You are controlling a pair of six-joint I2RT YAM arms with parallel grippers.
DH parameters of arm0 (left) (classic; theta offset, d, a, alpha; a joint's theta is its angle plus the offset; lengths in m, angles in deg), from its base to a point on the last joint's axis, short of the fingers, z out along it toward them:
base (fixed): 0 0 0 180
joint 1: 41.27 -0.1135 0.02 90
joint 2: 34.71 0 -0.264 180
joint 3: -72.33 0 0.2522 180
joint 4: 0.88 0 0.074 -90
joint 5: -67.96 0 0 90
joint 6: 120.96 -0.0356 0 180
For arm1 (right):
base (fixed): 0 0 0 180
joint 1: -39.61 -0.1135 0.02 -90
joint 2: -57.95 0 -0.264 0
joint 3: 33.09 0 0.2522 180
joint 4: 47.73 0 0.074 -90
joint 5: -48.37 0 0 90
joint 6: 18.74 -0.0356 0 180
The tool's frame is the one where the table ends.
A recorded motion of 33 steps. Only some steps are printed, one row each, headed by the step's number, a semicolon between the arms.
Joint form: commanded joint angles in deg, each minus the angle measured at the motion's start. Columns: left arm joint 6, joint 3, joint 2, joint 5, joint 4, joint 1; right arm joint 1, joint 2, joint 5, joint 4, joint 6, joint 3.
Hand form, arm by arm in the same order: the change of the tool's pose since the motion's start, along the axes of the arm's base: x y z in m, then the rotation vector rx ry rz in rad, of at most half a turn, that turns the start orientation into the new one. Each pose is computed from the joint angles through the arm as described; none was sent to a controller.
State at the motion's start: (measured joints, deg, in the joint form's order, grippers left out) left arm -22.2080 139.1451 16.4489 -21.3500 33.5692 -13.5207; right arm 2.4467 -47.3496 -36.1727 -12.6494 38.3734 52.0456
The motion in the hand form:
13: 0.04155 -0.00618 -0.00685 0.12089 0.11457 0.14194; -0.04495 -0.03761 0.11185 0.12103 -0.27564 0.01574
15: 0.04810 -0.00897 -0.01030 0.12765 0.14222 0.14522; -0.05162 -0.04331 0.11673 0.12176 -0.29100 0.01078
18: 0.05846 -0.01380 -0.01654 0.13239 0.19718 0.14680; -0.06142 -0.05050 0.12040 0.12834 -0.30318 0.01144
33: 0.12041 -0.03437 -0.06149 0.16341 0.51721 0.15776; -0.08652 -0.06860 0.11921 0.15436 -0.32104 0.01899
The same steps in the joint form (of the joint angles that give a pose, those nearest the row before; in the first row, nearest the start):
13: -0.69 6.56 11.02 -6.62 4.48 -2.32; 0.27 21.37 2.08 1.71 3.59 -2.46
15: -0.23 7.36 12.90 -6.59 5.02 -2.40; 0.31 23.49 2.58 2.06 3.77 -3.46
18: 0.99 8.81 16.03 -6.10 6.33 -2.48; 0.28 26.36 2.63 2.32 3.88 -5.27
33: 6.20 18.45 34.79 -1.50 14.45 -4.37; 0.25 33.71 1.89 1.74 3.79 -11.52

